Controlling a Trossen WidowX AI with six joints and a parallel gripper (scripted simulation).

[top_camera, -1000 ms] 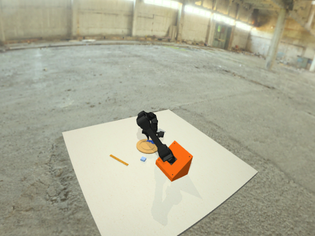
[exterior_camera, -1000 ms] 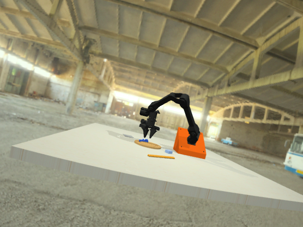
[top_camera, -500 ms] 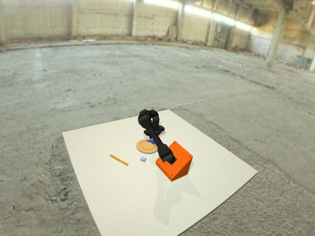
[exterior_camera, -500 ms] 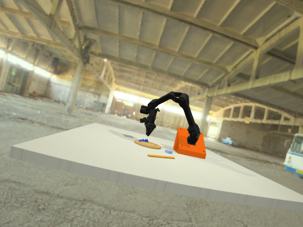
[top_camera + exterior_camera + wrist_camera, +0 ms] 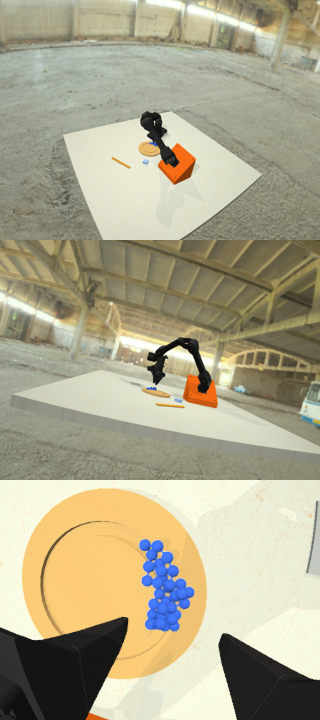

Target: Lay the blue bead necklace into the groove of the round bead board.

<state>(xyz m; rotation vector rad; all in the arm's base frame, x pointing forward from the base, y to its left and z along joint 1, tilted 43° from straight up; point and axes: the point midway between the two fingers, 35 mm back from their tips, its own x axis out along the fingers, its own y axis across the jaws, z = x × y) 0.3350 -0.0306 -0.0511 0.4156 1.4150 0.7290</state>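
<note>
Now: the round tan bead board 7 cm to the left of my gripper tip, 4 cm below it and 2 cm behind it. Round my gripper tip: flat grey tile 16 cm to the right, 14 cm ahead, 5 cm below; then small light-blue block 19 cm to the left, 15 cm behind, 4 cm below.
</note>
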